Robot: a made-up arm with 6 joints. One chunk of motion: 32 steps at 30 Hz.
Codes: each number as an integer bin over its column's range. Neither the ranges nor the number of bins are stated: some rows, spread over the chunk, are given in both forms.
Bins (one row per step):
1: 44 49 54 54 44 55
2: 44 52 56 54 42 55
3: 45 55 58 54 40 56
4: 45 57 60 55 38 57
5: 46 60 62 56 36 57
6: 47 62 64 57 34 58
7: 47 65 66 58 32 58
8: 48 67 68 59 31 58
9: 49 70 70 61 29 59
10: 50 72 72 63 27 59
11: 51 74 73 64 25 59
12: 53 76 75 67 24 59
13: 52 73 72 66 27 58
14: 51 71 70 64 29 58
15: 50 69 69 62 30 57
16: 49 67 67 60 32 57
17: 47 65 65 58 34 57
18: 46 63 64 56 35 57
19: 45 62 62 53 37 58
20: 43 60 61 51 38 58
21: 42 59 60 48 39 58
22: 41 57 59 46 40 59
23: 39 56 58 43 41 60
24: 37 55 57 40 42 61
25: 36 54 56 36 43 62
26: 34 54 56 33 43 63
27: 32 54 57 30 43 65
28: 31 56 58 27 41 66
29: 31 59 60 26 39 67
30: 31 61 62 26 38 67
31: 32 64 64 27 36 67
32: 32 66 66 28 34 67
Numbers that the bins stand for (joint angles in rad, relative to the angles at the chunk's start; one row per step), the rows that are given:
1: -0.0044 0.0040 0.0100 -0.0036 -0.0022 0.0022
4: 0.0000 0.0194 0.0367 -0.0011 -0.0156 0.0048
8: 0.0133 0.0386 0.0722 0.0090 -0.0311 0.0062
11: 0.0267 0.0520 0.0944 0.0216 -0.0444 0.0075
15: 0.0222 0.0424 0.0767 0.0166 -0.0333 0.0048
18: 0.0044 0.0309 0.0544 0.0014 -0.0222 0.0048
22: -0.0178 0.0194 0.0322 -0.0238 -0.0111 0.0075
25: -0.0400 0.0136 0.0189 -0.0491 -0.0044 0.0114
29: -0.0622 0.0232 0.0367 -0.0743 -0.0133 0.0180
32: -0.0578 0.0367 0.0633 -0.0693 -0.0244 0.0180
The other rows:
2: -0.0044 0.0098 0.0189 -0.0036 -0.0067 0.0022
3: 0.0000 0.0156 0.0278 -0.0036 -0.0111 0.0035
5: 0.0044 0.0252 0.0456 0.0014 -0.0200 0.0048
6: 0.0089 0.0290 0.0544 0.0039 -0.0244 0.0062
7: 0.0089 0.0347 0.0633 0.0065 -0.0289 0.0062
9: 0.0178 0.0443 0.0811 0.0140 -0.0356 0.0075
10: 0.0222 0.0482 0.0900 0.0191 -0.0400 0.0075
12: 0.0356 0.0559 0.1033 0.0292 -0.0467 0.0075
13: 0.0311 0.0501 0.0900 0.0267 -0.0400 0.0062
14: 0.0267 0.0463 0.0811 0.0216 -0.0356 0.0062
16: 0.0178 0.0386 0.0678 0.0115 -0.0289 0.0048
17: 0.0089 0.0347 0.0589 0.0065 -0.0244 0.0048
19: 0.0000 0.0290 0.0456 -0.0062 -0.0178 0.0062
20: -0.0089 0.0252 0.0411 -0.0112 -0.0156 0.0062
21: -0.0133 0.0232 0.0367 -0.0188 -0.0133 0.0062
23: -0.0267 0.0175 0.0278 -0.0314 -0.0089 0.0088
24: -0.0356 0.0156 0.0233 -0.0390 -0.0067 0.0101
26: -0.0489 0.0136 0.0189 -0.0567 -0.0044 0.0127
27: -0.0578 0.0136 0.0233 -0.0642 -0.0044 0.0154
28: -0.0622 0.0175 0.0278 -0.0718 -0.0089 0.0167
30: -0.0622 0.0271 0.0456 -0.0743 -0.0156 0.0180
31: -0.0578 0.0328 0.0544 -0.0718 -0.0200 0.0180

